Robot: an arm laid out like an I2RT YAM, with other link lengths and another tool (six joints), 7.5 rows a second.
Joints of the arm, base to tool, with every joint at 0 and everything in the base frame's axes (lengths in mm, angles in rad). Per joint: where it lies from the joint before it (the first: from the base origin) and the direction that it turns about. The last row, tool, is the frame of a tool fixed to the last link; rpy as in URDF.
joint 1: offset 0 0 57.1 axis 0 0 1
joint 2: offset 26.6 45.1 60.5 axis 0 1 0
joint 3: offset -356.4 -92.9 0 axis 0 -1 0
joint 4: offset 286.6 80.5 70.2 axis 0 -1 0
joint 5: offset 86.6 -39.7 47.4 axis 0 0 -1
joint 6: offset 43.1 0 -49 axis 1 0 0
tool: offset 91 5 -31 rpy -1.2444 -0.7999 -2.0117
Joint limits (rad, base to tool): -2.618..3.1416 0..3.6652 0..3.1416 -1.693..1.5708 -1.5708..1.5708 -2.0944..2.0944
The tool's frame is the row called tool.
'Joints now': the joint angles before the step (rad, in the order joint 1, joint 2, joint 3, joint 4, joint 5, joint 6). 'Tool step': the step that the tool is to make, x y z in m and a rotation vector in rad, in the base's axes. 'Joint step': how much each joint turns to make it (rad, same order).
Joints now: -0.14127 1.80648 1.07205 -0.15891 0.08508 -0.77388
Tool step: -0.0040 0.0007 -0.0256 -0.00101 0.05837 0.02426
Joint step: -0.00049 0.04385 -0.01728 0.00554 -0.00762 -0.02537
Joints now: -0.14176 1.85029 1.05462 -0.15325 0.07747 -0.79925
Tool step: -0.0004 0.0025 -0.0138 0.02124 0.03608 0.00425
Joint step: 0.00052 0.03125 0.00655 -0.01442 -0.01525 0.00597
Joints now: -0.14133 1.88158 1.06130 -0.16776 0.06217 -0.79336
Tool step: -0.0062 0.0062 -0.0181 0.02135 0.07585 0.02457
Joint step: 0.00645 0.03686 0.01019 -0.05087 -0.01854 -0.00998
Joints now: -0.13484 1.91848 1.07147 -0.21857 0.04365 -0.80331
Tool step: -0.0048 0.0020 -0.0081 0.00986 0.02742 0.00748
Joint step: 0.00057 0.01110 -0.00678 -0.01049 -0.00863 -0.00322
